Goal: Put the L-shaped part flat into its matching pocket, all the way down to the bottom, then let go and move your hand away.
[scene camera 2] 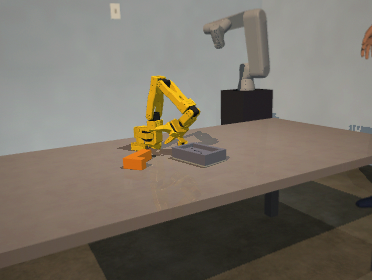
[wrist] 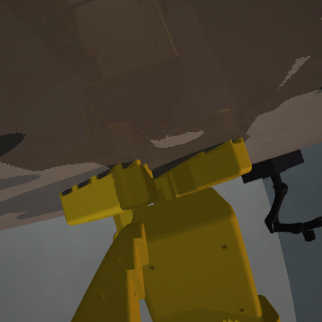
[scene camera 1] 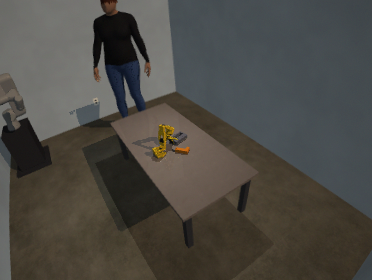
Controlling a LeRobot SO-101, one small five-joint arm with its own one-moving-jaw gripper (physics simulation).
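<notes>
The orange L-shaped part (scene camera 1: 183,150) (scene camera 2: 134,162) lies flat on the table, outside the grey block with the pocket (scene camera 1: 180,138) (scene camera 2: 196,158). The block stands near it, to its right in the second scene view, its recess facing up. The recess holds no orange part; its exact outline is too small to tell. My gripper (scene camera 1: 173,140) (scene camera 2: 170,137) is open and empty, low over the table between the yellow arm base and the block, its jaws spread and apart from both objects. The part and the block do not show clearly in the wrist view, where yellow arm pieces and dark table surface appear.
The yellow arm base (scene camera 1: 159,153) (scene camera 2: 146,136) stands on the brown table (scene camera 1: 200,190) (scene camera 2: 250,172). A grey robot arm (scene camera 1: 11,97) (scene camera 2: 257,45) on a dark pedestal (scene camera 1: 25,147) (scene camera 2: 246,106) and a standing person (scene camera 1: 118,40) are beyond the table.
</notes>
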